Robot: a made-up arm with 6 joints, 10 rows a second.
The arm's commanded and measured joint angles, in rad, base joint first. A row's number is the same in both.
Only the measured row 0 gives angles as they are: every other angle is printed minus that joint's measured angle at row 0.
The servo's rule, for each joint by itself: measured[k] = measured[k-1] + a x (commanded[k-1-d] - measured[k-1]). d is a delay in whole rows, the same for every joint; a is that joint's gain. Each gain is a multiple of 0.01, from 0.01 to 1. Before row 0 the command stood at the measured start. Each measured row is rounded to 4 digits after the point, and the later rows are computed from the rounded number. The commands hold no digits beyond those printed.
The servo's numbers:
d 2
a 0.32 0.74 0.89 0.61 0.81 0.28
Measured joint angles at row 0:
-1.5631 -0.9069 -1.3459 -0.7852 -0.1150 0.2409
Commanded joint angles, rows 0 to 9:
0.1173 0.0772 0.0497 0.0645 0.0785 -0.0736
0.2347 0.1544 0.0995 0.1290 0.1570 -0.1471
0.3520 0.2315 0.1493 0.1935 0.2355 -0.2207
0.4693 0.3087 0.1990 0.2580 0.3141 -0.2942
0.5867 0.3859 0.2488 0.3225 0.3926 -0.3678
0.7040 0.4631 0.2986 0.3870 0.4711 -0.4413
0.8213 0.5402 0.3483 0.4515 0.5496 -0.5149
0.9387 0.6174 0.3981 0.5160 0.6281 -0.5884
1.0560 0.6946 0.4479 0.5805 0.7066 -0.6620
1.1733 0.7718 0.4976 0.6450 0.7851 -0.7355
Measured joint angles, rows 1 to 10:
0.0000 0.0000 0.0000 0.0000 0.0000 0.0000
0.0000 0.0000 0.0000 0.0000 0.0000 0.0000
0.0375 0.0571 0.0442 0.0393 0.0636 -0.0206
0.1006 0.1291 0.0934 0.0940 0.1393 -0.0560
0.1810 0.2049 0.1432 0.1547 0.2172 -0.1021
0.2733 0.2817 0.1929 0.2177 0.2957 -0.1559
0.3736 0.3588 0.2427 0.2816 0.3742 -0.2152
0.4793 0.4360 0.2925 0.3459 0.4527 -0.2785
0.5887 0.5131 0.3422 0.4103 0.5312 -0.3447
0.7007 0.5903 0.3920 0.4748 0.6097 -0.4129

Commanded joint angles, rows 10 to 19:
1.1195 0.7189 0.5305 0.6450 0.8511 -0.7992
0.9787 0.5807 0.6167 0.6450 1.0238 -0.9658
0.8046 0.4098 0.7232 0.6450 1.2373 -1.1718
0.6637 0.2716 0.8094 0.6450 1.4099 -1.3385
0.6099 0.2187 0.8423 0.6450 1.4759 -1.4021
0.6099 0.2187 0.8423 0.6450 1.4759 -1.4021
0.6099 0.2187 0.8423 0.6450 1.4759 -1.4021
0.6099 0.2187 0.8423 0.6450 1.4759 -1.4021
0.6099 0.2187 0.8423 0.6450 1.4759 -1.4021
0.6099 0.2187 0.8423 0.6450 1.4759 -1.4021
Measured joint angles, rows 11 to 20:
0.8144 0.6675 0.4418 0.5393 0.6882 -0.4826
0.9292 0.7447 0.4915 0.6038 0.7667 -0.5534
0.9901 0.7256 0.5262 0.6289 0.8351 -0.6222
0.9865 0.6184 0.6067 0.6387 0.9879 -0.7184
0.9283 0.4640 0.7104 0.6425 1.1899 -0.8454
0.8436 0.3216 0.7985 0.6440 1.3681 -0.9835
0.7688 0.2455 0.8375 0.6446 1.4554 -1.1007
0.7180 0.2257 0.8418 0.6448 1.4720 -1.1851
0.6834 0.2205 0.8422 0.6449 1.4752 -1.2459
0.6599 0.2192 0.8423 0.6450 1.4758 -1.2896

